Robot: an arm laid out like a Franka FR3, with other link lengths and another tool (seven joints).
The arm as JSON. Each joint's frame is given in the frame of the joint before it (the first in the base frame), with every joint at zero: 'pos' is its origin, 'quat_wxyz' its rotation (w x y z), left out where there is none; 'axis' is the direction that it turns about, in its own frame. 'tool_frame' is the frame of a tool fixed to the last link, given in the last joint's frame.
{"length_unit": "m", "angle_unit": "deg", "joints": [
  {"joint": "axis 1", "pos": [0.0, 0.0, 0.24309], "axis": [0.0, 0.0, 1.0]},
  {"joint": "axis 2", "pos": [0.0, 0.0, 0.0], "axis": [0.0, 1.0, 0.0]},
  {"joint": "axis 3", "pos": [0.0, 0.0, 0.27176], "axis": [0.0, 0.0, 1.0]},
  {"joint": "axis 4", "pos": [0.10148, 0.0, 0.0], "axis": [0.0, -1.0, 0.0]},
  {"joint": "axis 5", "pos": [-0.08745, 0.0, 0.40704], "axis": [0.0, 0.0, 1.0]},
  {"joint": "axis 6", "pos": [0.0, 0.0, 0.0], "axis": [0.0, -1.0, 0.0]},
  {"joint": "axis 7", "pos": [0.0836, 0.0, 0.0], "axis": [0.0, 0.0, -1.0]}
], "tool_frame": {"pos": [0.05, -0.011, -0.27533], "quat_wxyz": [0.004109, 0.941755, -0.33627, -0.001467]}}
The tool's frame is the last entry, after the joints.
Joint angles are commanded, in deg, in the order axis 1, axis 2, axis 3, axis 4, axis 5, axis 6, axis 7. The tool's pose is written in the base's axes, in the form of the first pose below.
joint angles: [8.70 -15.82 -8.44 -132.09 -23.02 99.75 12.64]
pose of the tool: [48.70 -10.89 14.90], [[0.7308 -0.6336 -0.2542], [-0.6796 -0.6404 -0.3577], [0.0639 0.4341 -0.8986]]
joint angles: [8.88 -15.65 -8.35 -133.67 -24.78 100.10 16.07]
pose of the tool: [47.95 -11.54 13.96], [[0.7090 -0.6524 -0.2677], [-0.6992 -0.6009 -0.3873], [0.0919 0.4618 -0.8822]]
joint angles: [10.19 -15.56 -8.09 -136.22 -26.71 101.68 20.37]
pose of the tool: [47.42 -11.04 12.51], [[0.7001 -0.6639 -0.2627], [-0.7019 -0.5725 -0.4237], [0.1309 0.4810 -0.8669]]
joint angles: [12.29 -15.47 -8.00 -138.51 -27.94 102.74 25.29]
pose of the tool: [46.75 -9.89 11.17], [[0.6863 -0.6799 -0.2581], [-0.7079 -0.5430 -0.4517], [0.1670 0.4928 -0.8540]]
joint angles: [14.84 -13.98 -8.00 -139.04 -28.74 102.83 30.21]
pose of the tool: [46.47 -8.52 10.05], [[0.6708 -0.6943 -0.2606], [-0.7140 -0.5095 -0.4802], [0.2006 0.5082 -0.8375]]
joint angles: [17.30 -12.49 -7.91 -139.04 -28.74 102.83 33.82]
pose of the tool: [46.34 -6.82 9.12], [[0.6637 -0.7014 -0.2600], [-0.7145 -0.4917 -0.4977], [0.2212 0.5161 -0.8275]]
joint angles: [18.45 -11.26 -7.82 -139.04 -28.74 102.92 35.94]
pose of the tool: [46.14 -6.05 8.33], [[0.6578 -0.7051 -0.2647], [-0.7166 -0.4776 -0.5084], [0.2320 0.5241 -0.8194]]
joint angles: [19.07 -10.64 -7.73 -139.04 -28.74 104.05 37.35]
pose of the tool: [46.53 -5.36 7.91], [[0.6527 -0.7151 -0.2502], [-0.7170 -0.4765 -0.5088], [0.2446 0.5115 -0.8237]]
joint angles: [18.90 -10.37 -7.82 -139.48 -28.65 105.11 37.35]
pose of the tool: [46.55 -5.36 7.34], [[0.6530 -0.7158 -0.2474], [-0.7179 -0.4810 -0.5032], [0.2412 0.5062 -0.8280]]
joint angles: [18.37 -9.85 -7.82 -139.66 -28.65 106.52 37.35]
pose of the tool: [46.86 -5.51 6.78], [[0.6505 -0.7203 -0.2408], [-0.7203 -0.4846 -0.4964], [0.2409 0.4964 -0.8340]]
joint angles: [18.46 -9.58 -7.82 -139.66 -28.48 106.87 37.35]
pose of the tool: [46.91 -5.33 6.54], [[0.6518 -0.7194 -0.2399], [-0.7200 -0.4876 -0.4938], [0.2383 0.4946 -0.8358]]
